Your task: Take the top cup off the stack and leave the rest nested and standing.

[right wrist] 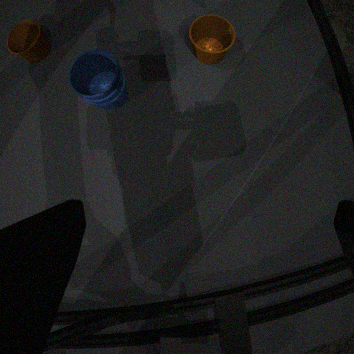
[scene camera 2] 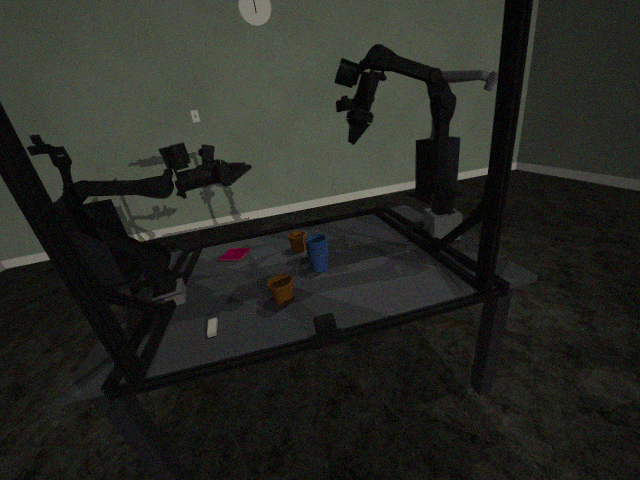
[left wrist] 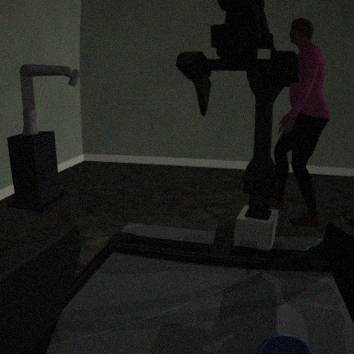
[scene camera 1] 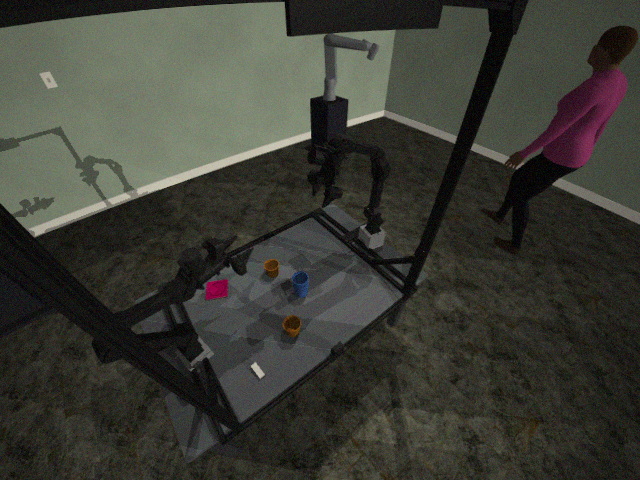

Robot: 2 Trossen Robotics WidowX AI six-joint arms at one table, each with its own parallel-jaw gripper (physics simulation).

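Observation:
A stack of blue cups stands upright near the middle of the grey table. Only its rim shows at the bottom edge of the left wrist view. My left gripper is open and empty. It hangs level over the table's left side, well above and to the left of the stack. My right gripper is open and empty. It points down, high above the table's far right part, far from the stack.
Two single orange cups stand on either side of the stack. A pink square and a white block lie on the table. A person stands beyond the black frame post.

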